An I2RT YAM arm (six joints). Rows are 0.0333 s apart.
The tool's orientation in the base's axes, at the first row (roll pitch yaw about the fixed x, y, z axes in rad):
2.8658 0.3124 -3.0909
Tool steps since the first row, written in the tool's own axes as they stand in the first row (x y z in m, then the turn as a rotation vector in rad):
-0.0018 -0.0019 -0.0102 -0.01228 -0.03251 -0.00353
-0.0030 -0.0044 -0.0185 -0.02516 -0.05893 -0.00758
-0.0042 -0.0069 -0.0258 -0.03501 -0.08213 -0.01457
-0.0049 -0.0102 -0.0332 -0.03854 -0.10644 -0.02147
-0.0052 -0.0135 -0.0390 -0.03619 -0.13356 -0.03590
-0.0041 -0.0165 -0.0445 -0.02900 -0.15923 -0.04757
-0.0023 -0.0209 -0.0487 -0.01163 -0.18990 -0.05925
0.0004 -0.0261 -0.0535 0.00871 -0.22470 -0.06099
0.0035 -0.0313 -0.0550 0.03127 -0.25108 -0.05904
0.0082 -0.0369 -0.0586 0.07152 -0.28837 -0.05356
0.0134 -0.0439 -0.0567 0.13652 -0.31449 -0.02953
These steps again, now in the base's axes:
-0.0009 -0.0047 0.0094 0.01498 -0.03152 -0.00142
-0.0018 -0.0094 0.0167 0.02958 -0.05734 -0.00060
-0.0024 -0.0138 0.0231 0.04004 -0.08107 0.00282
-0.0033 -0.0190 0.0293 0.04467 -0.10614 0.00392
-0.0043 -0.0239 0.0338 0.04196 -0.13634 0.00938
-0.0064 -0.0284 0.0377 0.03524 -0.16459 0.01121
-0.0088 -0.0339 0.0399 0.01950 -0.19812 0.00862
-0.0120 -0.0403 0.0421 0.00429 -0.23290 -0.00506
-0.0147 -0.0459 0.0412 -0.01311 -0.25867 -0.02061
-0.0194 -0.0525 0.0416 -0.04489 -0.29471 -0.04766
-0.0229 -0.0589 0.0364 -0.09644 -0.31594 -0.09641

